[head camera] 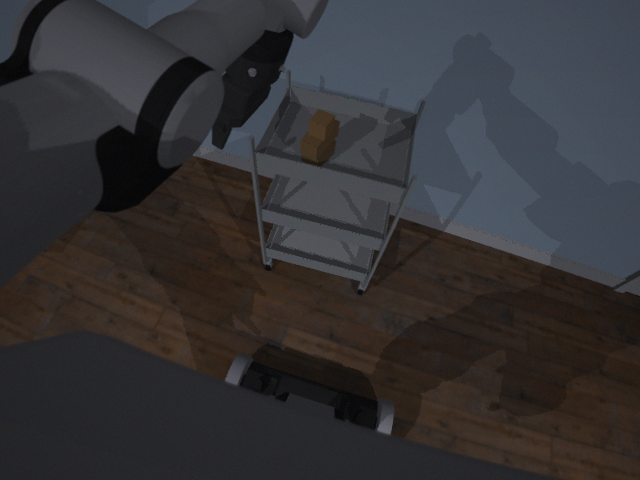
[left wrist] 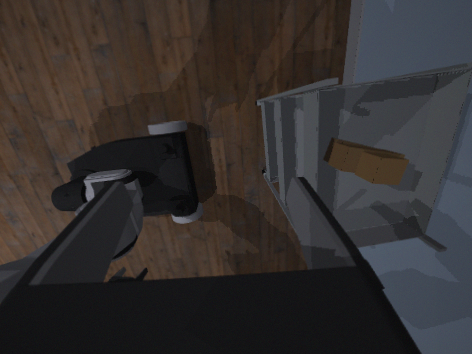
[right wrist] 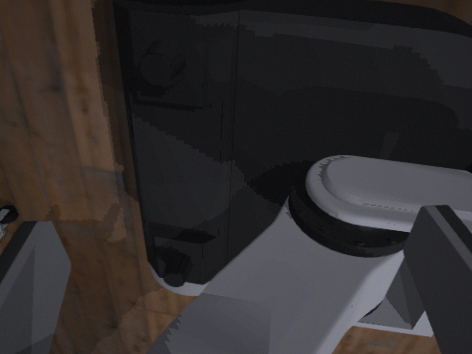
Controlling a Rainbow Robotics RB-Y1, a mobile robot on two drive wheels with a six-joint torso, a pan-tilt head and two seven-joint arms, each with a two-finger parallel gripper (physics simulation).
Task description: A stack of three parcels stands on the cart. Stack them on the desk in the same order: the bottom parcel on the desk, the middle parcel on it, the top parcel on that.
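Places are measured from the robot's base along level axes (x ahead, y left, z up), in centimetres.
Where they show: left gripper, between the fingertips: [head camera: 234, 127] [left wrist: 210, 190]; right gripper, between the fingertips: [left wrist: 135, 269] [right wrist: 239, 236].
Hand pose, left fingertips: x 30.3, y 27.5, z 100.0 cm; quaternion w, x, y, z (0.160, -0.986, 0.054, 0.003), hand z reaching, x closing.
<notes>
After its pixels a point has its place.
The stack of orange-brown parcels [head camera: 317, 144] [left wrist: 367, 162] stands on the top shelf of the grey cart [head camera: 330, 175] {z 71.0, x 51.1, y 12.4 cm} [left wrist: 311, 120] {z 70.3, x 50.5, y 28.0 cm}, left of the shelf's middle in the head view. The borders between the lower parcels are hard to tell. In the head view, my left gripper is beside the cart's upper left corner, apart from the parcels; in the left wrist view my left gripper [left wrist: 210, 190] {z 100.0, x 30.3, y 27.5 cm} is open and empty, with the parcels beyond and right of its fingers. My right gripper [right wrist: 239, 236] {z 54.0, x -12.9, y -25.3 cm} is open and empty above my own base. The desk cannot be made out.
The cart has upright corner posts [head camera: 257, 201] {z 51.7, x 49.3, y 34.5 cm} and two lower shelves. A blue-grey wall [head camera: 372, 46] {z 82.8, x 102.0, y 13.1 cm} [left wrist: 410, 35] {z 36.7, x 102.9, y 51.6 cm} stands behind it. My black wheeled base [head camera: 310, 395] {z 19.2, x 2.5, y 0.0 cm} [left wrist: 160, 175] {z 17.0, x -8.0, y 2.1 cm} [right wrist: 180, 150] {z 19.1, x -0.5, y -3.9 cm} is in front of the cart. A grey edge [head camera: 628, 284] {z 8.4, x 95.3, y -142.0 cm} shows at the head view's right border.
</notes>
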